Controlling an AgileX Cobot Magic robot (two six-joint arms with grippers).
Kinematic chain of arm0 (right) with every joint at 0, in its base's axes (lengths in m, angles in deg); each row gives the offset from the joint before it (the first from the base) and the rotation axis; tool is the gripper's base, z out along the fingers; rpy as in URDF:
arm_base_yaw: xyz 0 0 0.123 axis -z
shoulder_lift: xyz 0 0 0 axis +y
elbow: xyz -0.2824 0 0.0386 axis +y
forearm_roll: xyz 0.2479 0 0.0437 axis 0.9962 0 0.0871
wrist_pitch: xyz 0 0 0 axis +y
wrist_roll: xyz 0.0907 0 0.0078 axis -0.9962 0 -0.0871
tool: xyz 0 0 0 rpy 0 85 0
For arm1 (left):
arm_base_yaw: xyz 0 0 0.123 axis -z
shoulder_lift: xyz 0 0 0 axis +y
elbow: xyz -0.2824 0 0.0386 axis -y
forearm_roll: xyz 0.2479 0 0.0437 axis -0.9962 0 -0.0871
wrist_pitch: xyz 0 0 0 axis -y
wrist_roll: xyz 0.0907 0 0.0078 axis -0.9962 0 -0.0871
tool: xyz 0 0 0 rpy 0 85 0
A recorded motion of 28 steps. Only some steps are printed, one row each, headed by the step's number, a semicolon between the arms.
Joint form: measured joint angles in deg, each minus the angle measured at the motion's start. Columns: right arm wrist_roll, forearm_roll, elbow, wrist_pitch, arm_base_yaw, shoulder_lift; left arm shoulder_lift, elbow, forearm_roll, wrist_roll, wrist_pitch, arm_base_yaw.
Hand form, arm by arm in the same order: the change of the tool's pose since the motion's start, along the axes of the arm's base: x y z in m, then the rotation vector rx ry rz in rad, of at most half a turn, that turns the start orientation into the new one. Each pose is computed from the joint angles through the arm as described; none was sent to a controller.
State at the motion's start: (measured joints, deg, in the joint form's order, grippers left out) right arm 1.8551 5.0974 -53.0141 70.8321 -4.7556 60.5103; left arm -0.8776 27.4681 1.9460 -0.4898 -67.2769 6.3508
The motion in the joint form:
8: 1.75 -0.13 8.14 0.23 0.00 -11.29; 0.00 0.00 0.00 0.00 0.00 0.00
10: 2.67 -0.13 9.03 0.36 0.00 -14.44; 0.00 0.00 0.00 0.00 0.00 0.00
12: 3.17 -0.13 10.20 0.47 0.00 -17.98; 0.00 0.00 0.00 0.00 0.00 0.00
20: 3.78 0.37 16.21 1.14 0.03 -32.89; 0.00 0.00 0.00 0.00 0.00 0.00
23: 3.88 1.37 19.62 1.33 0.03 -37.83; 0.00 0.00 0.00 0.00 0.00 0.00
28: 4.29 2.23 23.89 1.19 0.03 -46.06; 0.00 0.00 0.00 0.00 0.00 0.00
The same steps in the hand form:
8: -0.0462 -0.0040 -0.0105 -0.0073 -0.0543 0.0293; 0.0000 0.0000 0.0000 0.0000 0.0000 0.0000
10: -0.0571 -0.0049 -0.0084 -0.0099 -0.0932 0.0444; 0.0000 0.0000 0.0000 0.0000 0.0000 0.0000
12: -0.0693 -0.0059 -0.0075 -0.0105 -0.1335 0.0524; 0.0000 0.0000 0.0000 0.0000 0.0000 0.0000
20: -0.1180 -0.0092 -0.0178 0.0019 -0.2778 0.0620; 0.0000 0.0000 0.0000 0.0000 0.0000 0.0000
23: -0.1320 -0.0089 -0.0308 0.0197 -0.3005 0.0658; 0.0000 0.0000 0.0000 0.0000 0.0000 0.0000
28: -0.1516 -0.0092 -0.0475 0.0349 -0.3722 0.0742; 0.0000 0.0000 0.0000 0.0000 0.0000 0.0000

